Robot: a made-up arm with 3 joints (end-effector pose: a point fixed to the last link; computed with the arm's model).
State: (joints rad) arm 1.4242 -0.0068 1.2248
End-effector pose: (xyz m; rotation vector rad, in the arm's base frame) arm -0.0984 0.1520 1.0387 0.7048 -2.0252 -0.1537
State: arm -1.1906 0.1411 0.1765
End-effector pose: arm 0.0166 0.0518 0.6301 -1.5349 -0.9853 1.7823
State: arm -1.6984 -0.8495 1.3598
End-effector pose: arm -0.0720 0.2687 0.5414 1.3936 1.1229 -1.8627
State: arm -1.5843 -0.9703 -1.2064
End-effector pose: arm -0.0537 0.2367 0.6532 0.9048 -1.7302 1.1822
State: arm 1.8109 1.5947 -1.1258
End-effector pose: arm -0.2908 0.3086 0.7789 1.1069 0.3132 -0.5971
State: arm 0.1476 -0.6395 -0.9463
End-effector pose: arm -0.0061 0.0149 0.7655 -1.0659 -0.5991 2.1395
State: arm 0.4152 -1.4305 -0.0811
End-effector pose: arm -0.1222 -0.0636 0.6907 -0.3615 0.5616 2.9395
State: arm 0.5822 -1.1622 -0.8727
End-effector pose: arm -0.0565 -0.0254 0.7524 -0.8142 0.1634 2.2457
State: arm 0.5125 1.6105 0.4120
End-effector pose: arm -0.2408 0.0672 1.0089 2.6726 -0.6433 0.3983
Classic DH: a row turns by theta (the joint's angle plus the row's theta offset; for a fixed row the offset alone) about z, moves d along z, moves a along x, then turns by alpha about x. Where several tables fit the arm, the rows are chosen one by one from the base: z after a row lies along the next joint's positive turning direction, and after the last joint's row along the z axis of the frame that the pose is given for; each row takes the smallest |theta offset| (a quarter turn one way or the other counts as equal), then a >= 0, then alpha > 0; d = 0 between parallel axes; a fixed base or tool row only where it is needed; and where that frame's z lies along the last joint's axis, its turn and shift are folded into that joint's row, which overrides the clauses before.
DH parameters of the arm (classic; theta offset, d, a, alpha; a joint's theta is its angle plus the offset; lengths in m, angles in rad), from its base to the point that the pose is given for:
base (fixed): -1.3393 0.7886 -0.1604 1.7636
joint 1: -1.5257 0.1365 -0.0223 -1.3437
joint 2: 0.0193 0.1824 -0.0528 1.4895
joint 3: -1.2182 0.0448 0.0416 0.2317
tool (fixed): 1.2094 -0.2262 0 0

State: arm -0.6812 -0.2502 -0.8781
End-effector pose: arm 0.0117 0.0430 0.7160 -0.8470 -1.4045 1.6356
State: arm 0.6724 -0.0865 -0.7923
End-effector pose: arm -0.0340 0.0682 0.9082 -2.1704 -0.1678 2.1525
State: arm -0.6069 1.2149 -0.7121
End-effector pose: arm -0.1277 -0.0705 0.8608 -2.2917 -1.1912 0.3973
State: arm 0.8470 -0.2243 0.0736
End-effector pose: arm -0.0370 0.0168 0.9139 1.7615 -1.0701 -1.7957
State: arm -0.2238 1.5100 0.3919
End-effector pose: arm -0.1682 -0.0857 0.9187 -2.8232 0.4864 0.1729
